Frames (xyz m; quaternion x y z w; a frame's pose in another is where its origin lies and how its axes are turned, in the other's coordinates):
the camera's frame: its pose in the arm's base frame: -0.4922 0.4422 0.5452 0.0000 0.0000 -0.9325 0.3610
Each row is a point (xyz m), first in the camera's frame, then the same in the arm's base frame.
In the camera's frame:
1: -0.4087 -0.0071 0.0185
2: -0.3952 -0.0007 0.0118
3: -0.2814 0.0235 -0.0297
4: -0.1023 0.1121 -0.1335
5: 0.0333 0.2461 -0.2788
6: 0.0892 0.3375 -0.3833
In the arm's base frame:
1: -0.1948 0.7226 0.5637
2: -0.2005 0.7088 0.5570
3: -0.2683 0.6143 0.5155
4: -0.3411 0.4282 0.4117
5: -0.3511 0.2378 0.2664
6: -0.3309 0.1326 0.1619

